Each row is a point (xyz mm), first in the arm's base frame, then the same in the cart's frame.
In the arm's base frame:
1: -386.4 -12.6 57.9
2: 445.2 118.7 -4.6
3: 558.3 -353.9 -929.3
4: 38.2 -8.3 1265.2
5: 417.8 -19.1 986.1
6: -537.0 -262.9 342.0
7: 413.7 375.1 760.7
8: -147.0 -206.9 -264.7
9: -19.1 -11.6 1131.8
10: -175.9 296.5 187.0
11: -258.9 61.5 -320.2
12: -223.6 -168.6 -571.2
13: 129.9 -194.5 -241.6
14: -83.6 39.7 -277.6
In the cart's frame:
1: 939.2 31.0 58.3
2: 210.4 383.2 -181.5
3: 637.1 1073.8 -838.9
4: 171.3 -75.0 1076.6
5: -45.1 210.6 770.4
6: 1076.5 75.2 439.4
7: -136.0 -47.2 407.8
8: 934.2 401.6 -190.4
9: 266.0 -66.5 966.8
10: 585.4 -140.8 15.7
11: 929.8 141.7 -332.1
12: 1086.0 413.4 -469.8
13: 690.1 532.1 -217.9
14: 778.6 240.5 -312.3

